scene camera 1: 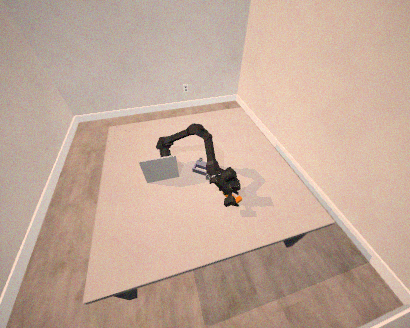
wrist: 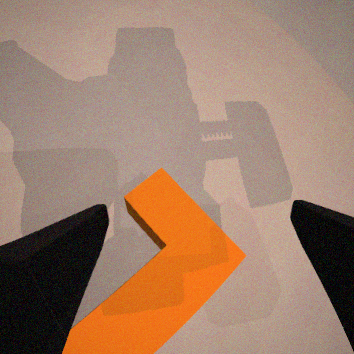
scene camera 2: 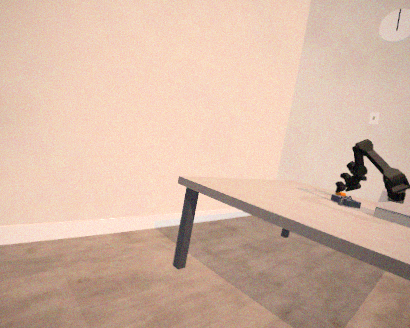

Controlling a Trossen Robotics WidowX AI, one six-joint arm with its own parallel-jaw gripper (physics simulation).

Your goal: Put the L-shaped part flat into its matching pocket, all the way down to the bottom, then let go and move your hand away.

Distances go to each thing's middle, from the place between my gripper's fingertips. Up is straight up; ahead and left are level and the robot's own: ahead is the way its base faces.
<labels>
I see the orange L-shaped part [wrist: 196,256] 4 cm to the left of my hand, 2 cm below it and 2 cm behind it.
</labels>
